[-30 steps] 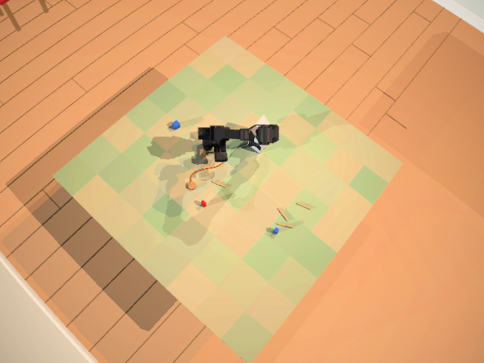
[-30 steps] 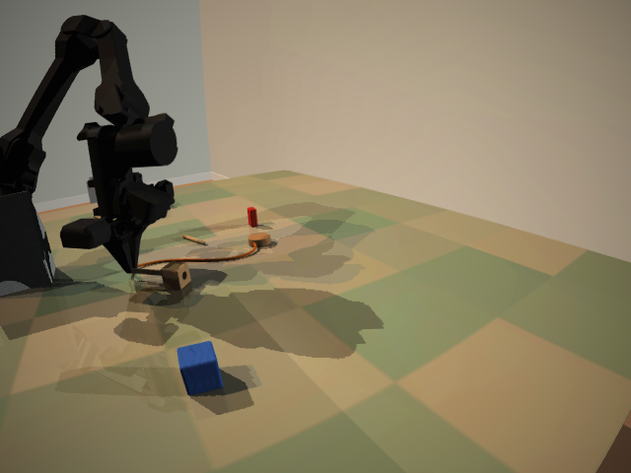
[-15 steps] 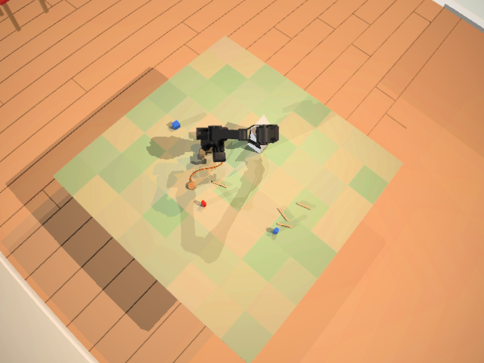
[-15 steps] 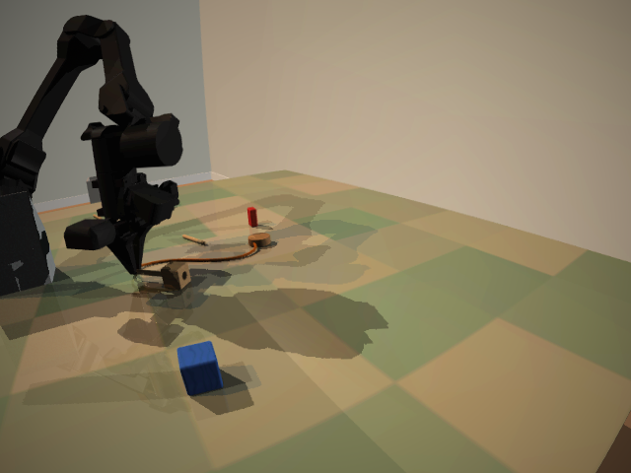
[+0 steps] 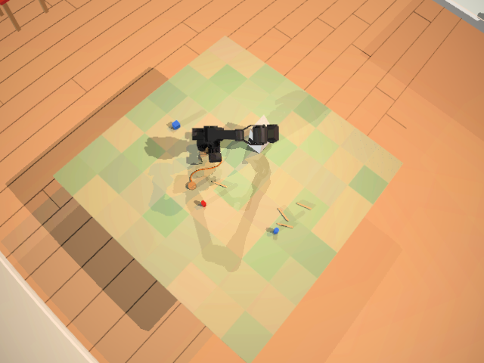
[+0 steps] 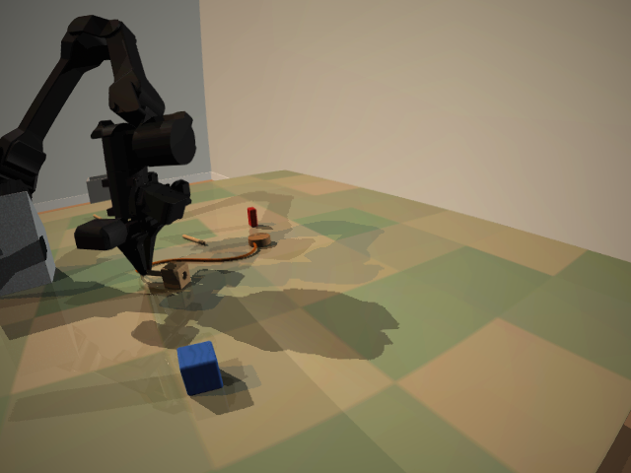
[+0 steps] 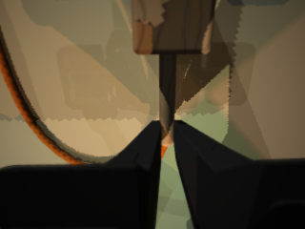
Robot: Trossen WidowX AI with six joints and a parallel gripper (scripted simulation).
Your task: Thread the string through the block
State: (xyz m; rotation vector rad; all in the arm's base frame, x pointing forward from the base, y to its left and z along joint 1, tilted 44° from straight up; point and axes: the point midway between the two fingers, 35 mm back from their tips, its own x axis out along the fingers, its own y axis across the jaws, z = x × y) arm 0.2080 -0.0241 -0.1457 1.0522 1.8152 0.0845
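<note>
My gripper tip is now 4 cm short of the wooden block and 3 cm to the left of it. The rest, counted from my gripper tip: round wooden button: 20 cm ahead, 6 cm to the left, 1 cm below; blue cube: 25 cm to the right, 4 cm ahead; thin wooden stick: 1 cm to the right, 1 cm ahead.
</note>
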